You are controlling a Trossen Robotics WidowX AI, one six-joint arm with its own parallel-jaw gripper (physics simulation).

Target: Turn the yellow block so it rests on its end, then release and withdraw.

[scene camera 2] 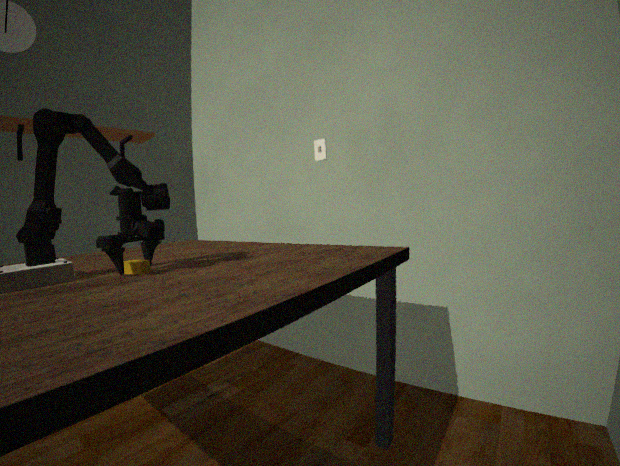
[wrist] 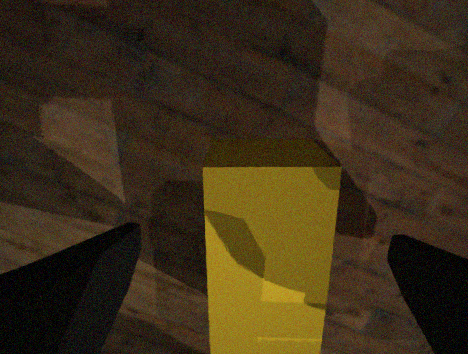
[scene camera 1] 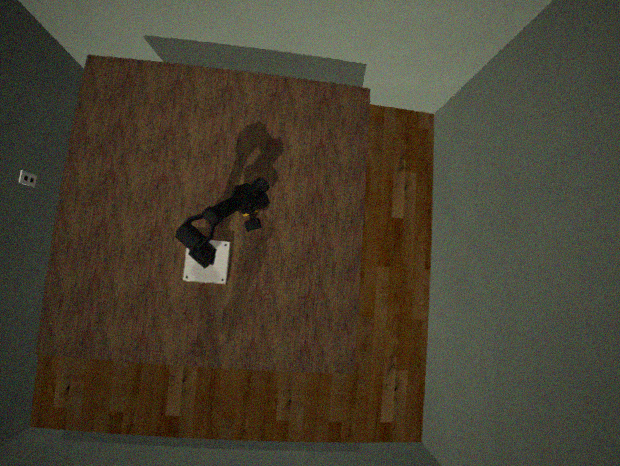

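Note:
The yellow block (scene camera 1: 245, 214) (scene camera 2: 136, 267) (wrist: 270, 250) lies flat on its long side on the brown table. In the wrist view its long sides run up and down the picture, and its near end runs out of the bottom edge. My gripper (scene camera 2: 136, 268) (wrist: 266, 241) is open and points down, low at the table. Its two fingers stand on either side of the block, with a gap to the block on each side in the wrist view. In scene camera 1 the arm hides much of the block.
The arm stands on a white base plate (scene camera 1: 220, 275) (scene camera 2: 65, 270) on the table (scene camera 1: 280, 310) (scene camera 2: 225, 295). The arm's shadow falls across the table beside the block. An orange-brown shelf (scene camera 2: 142, 136) is on the wall behind the arm.

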